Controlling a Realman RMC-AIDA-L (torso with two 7-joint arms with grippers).
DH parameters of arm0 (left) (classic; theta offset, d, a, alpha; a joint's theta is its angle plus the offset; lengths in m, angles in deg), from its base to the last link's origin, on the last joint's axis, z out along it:
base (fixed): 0 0 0 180
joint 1: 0 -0.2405 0 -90
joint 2: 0 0 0 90
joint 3: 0 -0.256 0 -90
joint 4: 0 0 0 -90
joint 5: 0 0.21 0 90
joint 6: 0 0 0 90
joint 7: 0 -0.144 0 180
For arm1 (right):
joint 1: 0 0.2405 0 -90
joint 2: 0 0 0 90
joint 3: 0 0.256 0 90
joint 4: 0 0 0 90
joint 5: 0 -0.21 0 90
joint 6: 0 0 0 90
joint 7: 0 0.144 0 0
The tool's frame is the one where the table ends.
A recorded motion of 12 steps. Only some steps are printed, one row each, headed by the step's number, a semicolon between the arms.
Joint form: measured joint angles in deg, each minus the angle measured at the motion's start. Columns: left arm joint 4, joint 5, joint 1, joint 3, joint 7, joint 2, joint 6; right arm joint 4, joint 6, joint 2, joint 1, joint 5, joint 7, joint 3.
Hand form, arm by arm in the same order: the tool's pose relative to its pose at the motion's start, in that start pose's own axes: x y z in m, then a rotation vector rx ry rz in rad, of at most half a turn. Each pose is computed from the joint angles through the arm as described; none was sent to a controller.
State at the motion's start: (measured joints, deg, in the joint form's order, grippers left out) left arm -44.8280 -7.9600 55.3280 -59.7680 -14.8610 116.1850 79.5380; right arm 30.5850 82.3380 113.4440 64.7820 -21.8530 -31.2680 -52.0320
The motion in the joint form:
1: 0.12 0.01 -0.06 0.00 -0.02 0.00 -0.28; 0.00 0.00 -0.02 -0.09 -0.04 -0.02 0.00
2: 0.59 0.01 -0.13 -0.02 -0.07 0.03 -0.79; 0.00 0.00 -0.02 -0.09 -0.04 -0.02 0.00
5: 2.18 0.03 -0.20 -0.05 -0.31 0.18 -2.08; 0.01 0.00 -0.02 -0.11 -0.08 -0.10 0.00
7: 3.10 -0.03 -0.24 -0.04 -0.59 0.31 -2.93; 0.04 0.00 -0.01 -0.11 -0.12 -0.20 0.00
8: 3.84 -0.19 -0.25 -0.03 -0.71 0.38 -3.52; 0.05 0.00 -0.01 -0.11 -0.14 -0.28 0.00
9: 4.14 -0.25 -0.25 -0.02 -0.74 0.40 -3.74; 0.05 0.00 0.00 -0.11 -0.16 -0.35 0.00
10: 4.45 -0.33 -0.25 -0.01 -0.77 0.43 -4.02; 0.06 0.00 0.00 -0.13 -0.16 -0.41 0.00
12: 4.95 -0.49 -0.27 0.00 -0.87 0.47 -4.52; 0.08 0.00 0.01 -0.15 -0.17 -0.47 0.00
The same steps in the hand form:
1: -0.0001 -0.0004 0.0007 0.0009 0.0019 -0.0007; 0.0005 -0.0004 0.0001 -0.0006 0.0001 0.0013
2: -0.0008 -0.0006 0.0028 0.0010 0.0015 -0.0013; 0.0005 -0.0004 0.0001 -0.0006 0.0001 0.0013
5: -0.0037 -0.0001 0.0093 -0.0011 -0.0056 -0.0001; 0.0005 -0.0004 0.0002 -0.0011 -0.0003 0.0002
7: -0.0051 0.0007 0.0132 -0.0039 -0.0078 0.0027; 0.0004 -0.0003 0.0001 -0.0016 -0.0010 -0.0017
8: -0.0063 0.0014 0.0161 -0.0079 -0.0101 0.0026; 0.0003 -0.0002 0.0001 -0.0018 -0.0013 -0.0031
9: -0.0068 0.0017 0.0172 -0.0094 -0.0113 0.0021; 0.0003 -0.0001 0.0002 -0.0023 -0.0014 -0.0043
10: -0.0072 0.0020 0.0184 -0.0112 -0.0116 0.0016; 0.0004 -0.0002 0.0002 -0.0023 -0.0014 -0.0051
12: -0.0079 0.0025 0.0204 -0.0141 -0.0113 0.0013; 0.0005 -0.0002 0.0002 -0.0024 -0.0016 -0.0060

